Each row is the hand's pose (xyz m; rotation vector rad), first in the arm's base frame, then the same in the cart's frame.
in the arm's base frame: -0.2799 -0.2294 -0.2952 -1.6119 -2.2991 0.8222
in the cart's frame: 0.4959 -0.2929 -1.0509 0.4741 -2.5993 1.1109
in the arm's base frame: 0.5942 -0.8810 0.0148 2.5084 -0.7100 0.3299
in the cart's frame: 1.2863 0.4669 -1.3388 2.5541 1.2879 -0.0291
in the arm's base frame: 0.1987 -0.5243 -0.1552 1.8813 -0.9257 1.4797
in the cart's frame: 0.8603 0.1287 -1.2094 -2.6742 -0.7064 -1.1404
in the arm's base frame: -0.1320 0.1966 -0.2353 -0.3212 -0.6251 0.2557
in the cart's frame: 0.1550 -0.0445 -0.8806 0.3331 -0.1769 1.5633
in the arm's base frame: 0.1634 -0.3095 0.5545 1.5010 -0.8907 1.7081
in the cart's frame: 0.9824 0.3329 -0.5062 -2.4579 -0.5072 -1.5650
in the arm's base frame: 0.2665 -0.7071 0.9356 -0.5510 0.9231 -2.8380
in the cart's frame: 1.5152 0.4442 -0.3731 -1.3477 0.3913 -1.3992
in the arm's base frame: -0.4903 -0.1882 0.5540 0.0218 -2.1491 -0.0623
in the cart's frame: 0.8208 -0.2538 -0.2384 1.3182 -1.1873 0.5490
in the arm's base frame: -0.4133 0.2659 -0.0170 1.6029 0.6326 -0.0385
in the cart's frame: 0.1676 -0.2347 -0.5720 0.9398 2.0870 0.5539
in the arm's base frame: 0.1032 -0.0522 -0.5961 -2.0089 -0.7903 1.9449
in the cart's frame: 0.2351 0.0249 -1.3666 0.4230 1.7201 -2.0196
